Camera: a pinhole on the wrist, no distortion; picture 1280 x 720 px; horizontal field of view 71.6 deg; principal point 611.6 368.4 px. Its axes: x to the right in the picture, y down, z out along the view. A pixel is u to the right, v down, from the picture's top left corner.
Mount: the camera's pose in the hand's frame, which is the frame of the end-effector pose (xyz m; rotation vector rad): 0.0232 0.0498 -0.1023 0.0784 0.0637 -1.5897
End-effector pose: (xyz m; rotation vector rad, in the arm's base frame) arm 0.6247 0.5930 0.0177 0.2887 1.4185 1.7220
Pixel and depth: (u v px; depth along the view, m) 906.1 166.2 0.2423
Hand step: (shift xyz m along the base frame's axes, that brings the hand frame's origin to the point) 0.1307 0.0628 0.0096
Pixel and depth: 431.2 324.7 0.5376
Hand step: 0.2406 0.3010 0.2446
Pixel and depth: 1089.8 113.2 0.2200
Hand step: 0.1358 0.0383 -0.0277
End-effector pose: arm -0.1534 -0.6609 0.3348 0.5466 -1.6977 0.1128
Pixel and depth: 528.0 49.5 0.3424
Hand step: -0.2294 -0.0122 -0.1360
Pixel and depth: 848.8 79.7 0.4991
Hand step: -0.2784 -0.2088 -0.2479
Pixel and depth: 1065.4 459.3 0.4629
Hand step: -0.2169 -0.3448 -0.0642
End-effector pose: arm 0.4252 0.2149 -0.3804 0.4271 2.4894 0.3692
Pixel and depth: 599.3 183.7 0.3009
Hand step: 0.1548 0.0422 -0.1254
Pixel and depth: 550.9 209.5 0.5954
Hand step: 0.3669 0.0834 -0.3336
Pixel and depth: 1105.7 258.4 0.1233
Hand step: -0.0022 -0.0224 -0.0242
